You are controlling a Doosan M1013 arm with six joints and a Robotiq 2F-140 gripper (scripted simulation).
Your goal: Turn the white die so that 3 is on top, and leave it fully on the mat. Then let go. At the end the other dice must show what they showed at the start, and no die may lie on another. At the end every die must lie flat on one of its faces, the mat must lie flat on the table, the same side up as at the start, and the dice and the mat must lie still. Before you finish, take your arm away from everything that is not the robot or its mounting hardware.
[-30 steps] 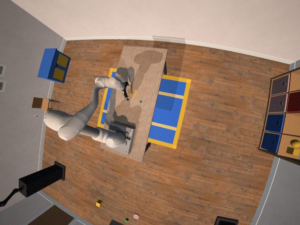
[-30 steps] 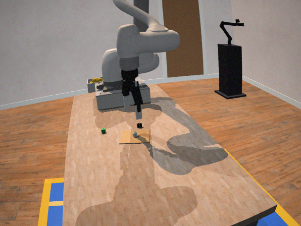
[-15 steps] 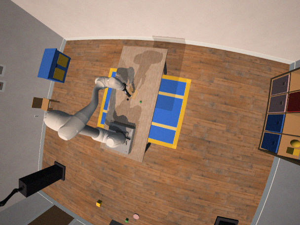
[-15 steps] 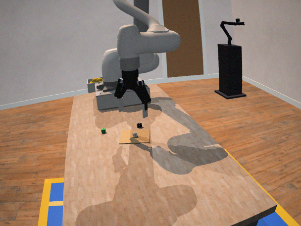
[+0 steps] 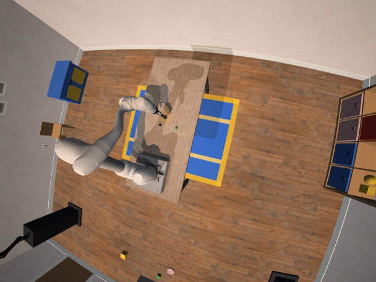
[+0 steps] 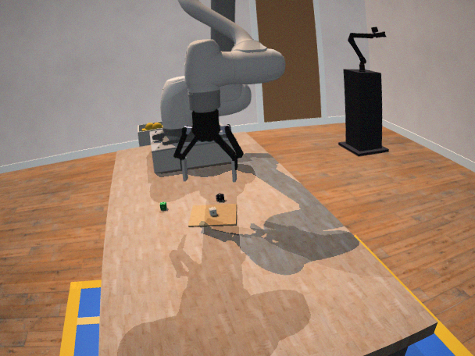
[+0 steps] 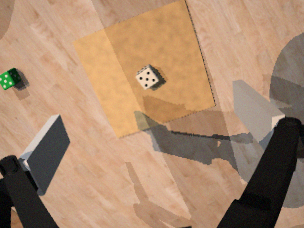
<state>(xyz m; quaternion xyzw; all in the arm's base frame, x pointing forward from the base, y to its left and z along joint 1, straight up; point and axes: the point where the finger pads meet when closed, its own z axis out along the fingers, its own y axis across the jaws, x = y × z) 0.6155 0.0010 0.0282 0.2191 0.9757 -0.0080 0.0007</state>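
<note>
My gripper is now 110 mm above the white die. From my hand the other things lie so: black die 100 mm behind, 50 mm to the left, 110 mm below; tan mat 120 mm below; green die 110 mm behind, 140 mm to the right, 110 mm below.
</note>
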